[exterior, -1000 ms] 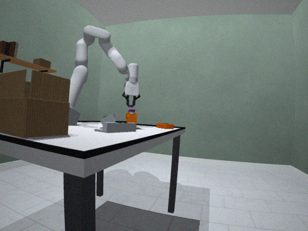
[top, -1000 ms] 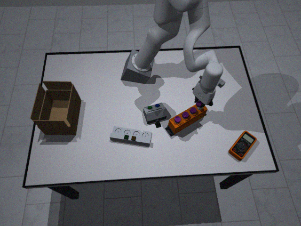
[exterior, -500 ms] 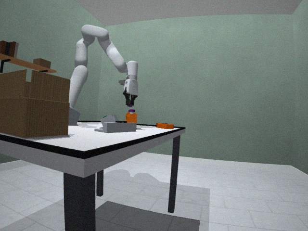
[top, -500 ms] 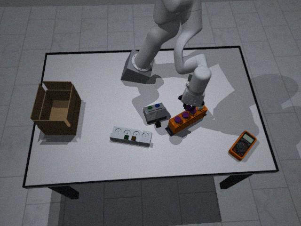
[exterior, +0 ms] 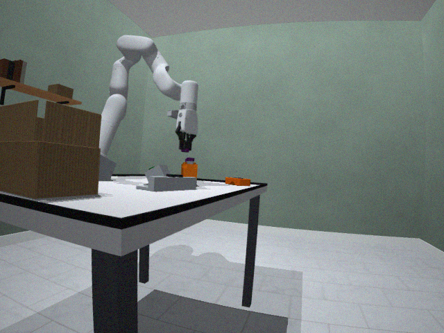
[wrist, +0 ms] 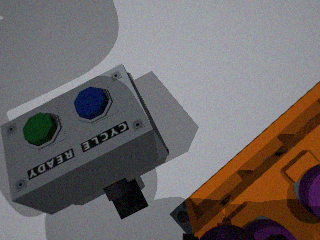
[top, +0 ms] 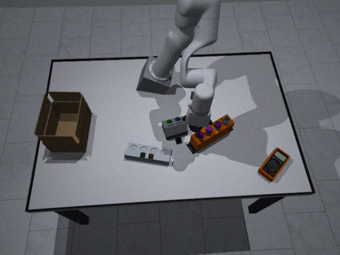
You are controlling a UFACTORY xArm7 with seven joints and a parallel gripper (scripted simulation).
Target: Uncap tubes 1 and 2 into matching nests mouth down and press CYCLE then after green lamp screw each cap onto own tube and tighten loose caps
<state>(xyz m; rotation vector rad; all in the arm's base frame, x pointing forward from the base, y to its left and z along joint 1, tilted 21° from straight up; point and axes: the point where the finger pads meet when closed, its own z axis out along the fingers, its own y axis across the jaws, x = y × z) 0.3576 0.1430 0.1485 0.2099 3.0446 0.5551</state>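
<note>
Right now the purple cap is 5 cm behind my hand, 11 cm to the left of it and 6 cm below it. Also, from my hand: blue key 9 cm behind, 8 cm to the right, 11 cm below; green key 8 cm behind, 12 cm to the right, 11 cm below; grey key housing 7 cm behind, 10 cm to the right, 12 cm below.
</note>
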